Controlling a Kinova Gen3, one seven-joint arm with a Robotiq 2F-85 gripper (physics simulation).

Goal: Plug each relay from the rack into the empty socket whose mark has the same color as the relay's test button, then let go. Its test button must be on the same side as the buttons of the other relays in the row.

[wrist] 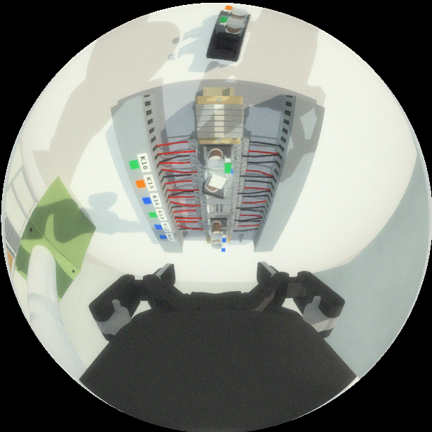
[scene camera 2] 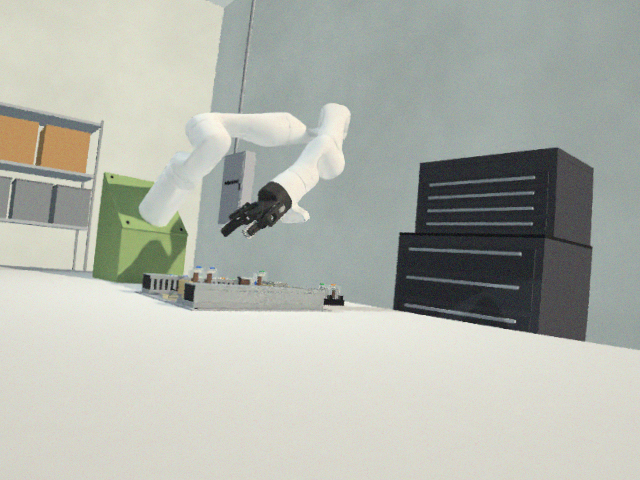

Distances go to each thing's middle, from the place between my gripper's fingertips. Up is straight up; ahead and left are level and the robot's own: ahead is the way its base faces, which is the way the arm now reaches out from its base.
Scene:
Right now the black rack (wrist: 226, 46) is 8 cm behind my hand, 24 cm to the left of it and 13 cm below it.

